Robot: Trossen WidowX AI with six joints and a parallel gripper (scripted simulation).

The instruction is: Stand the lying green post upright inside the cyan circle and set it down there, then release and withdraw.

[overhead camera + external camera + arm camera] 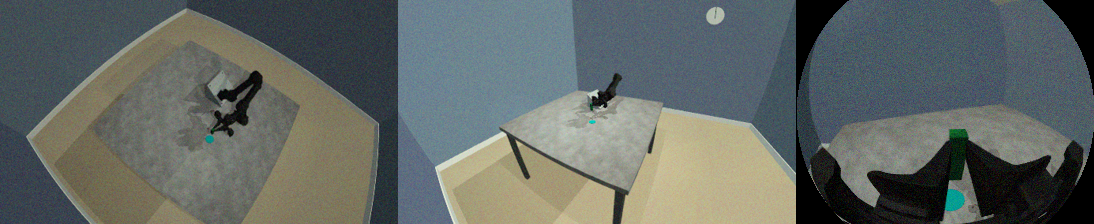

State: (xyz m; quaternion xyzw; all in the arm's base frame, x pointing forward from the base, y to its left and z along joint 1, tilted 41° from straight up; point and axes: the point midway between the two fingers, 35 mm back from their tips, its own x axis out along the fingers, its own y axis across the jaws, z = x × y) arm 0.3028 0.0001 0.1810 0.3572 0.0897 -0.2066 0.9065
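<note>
Right now the cyan circle is 160 mm below my gripper tip. The rest, counted from my gripper tip: green post: 20 mm below.
</note>
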